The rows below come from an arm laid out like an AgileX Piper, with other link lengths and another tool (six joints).
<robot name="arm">
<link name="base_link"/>
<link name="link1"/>
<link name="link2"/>
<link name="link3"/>
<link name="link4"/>
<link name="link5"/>
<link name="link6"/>
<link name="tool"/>
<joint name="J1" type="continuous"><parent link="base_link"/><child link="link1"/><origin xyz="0.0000 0.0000 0.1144" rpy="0.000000 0.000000 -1.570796"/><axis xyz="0 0 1"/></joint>
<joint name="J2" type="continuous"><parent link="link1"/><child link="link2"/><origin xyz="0.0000 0.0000 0.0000" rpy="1.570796 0.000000 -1.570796"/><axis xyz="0 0 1"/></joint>
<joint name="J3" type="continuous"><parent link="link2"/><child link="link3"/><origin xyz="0.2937 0.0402 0.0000" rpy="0.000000 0.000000 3.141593"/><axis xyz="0 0 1"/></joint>
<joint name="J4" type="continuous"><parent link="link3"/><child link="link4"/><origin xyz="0.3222 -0.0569 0.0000" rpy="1.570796 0.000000 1.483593"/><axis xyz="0 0 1"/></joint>
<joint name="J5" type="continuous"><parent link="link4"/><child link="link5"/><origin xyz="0.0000 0.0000 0.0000" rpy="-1.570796 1.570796 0.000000"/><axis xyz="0 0 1"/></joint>
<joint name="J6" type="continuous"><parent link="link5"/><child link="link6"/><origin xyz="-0.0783 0.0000 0.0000" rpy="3.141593 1.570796 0.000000"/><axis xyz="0 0 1"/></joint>
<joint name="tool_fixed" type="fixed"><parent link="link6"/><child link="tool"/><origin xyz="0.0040 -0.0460 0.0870" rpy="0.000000 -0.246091 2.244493"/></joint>
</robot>
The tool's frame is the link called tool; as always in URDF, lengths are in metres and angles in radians. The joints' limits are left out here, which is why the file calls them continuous.
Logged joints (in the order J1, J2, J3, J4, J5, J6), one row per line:
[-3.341, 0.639, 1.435, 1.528, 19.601, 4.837]
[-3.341, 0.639, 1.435, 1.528, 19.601, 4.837]
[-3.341, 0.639, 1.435, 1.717, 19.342, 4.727]
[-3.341, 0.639, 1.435, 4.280, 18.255, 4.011]
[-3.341, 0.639, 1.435, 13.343, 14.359, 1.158]
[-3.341, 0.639, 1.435, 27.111, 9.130, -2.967]
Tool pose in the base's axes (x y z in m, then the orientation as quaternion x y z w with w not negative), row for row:
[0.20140, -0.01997, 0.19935, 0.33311, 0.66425, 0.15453, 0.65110]
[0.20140, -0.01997, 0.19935, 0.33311, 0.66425, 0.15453, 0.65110]
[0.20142, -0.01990, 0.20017, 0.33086, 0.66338, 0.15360, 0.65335]
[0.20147, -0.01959, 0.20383, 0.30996, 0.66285, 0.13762, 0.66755]
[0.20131, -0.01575, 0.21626, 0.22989, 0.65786, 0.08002, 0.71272]
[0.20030, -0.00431, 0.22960, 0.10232, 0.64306, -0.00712, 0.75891]
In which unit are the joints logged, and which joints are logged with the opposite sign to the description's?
The joints are logged in degrees. Opposite sign: J4.
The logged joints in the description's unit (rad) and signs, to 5 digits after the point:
[-0.05831, 0.01115, 0.02505, -0.02667, 0.34210, 0.08442]
[-0.05831, 0.01115, 0.02505, -0.02667, 0.34210, 0.08442]
[-0.05831, 0.01115, 0.02505, -0.02997, 0.33758, 0.08250]
[-0.05831, 0.01115, 0.02505, -0.07470, 0.31861, 0.07001]
[-0.05831, 0.01115, 0.02505, -0.23288, 0.25061, 0.02021]
[-0.05831, 0.01115, 0.02505, -0.47318, 0.15935, -0.05178]

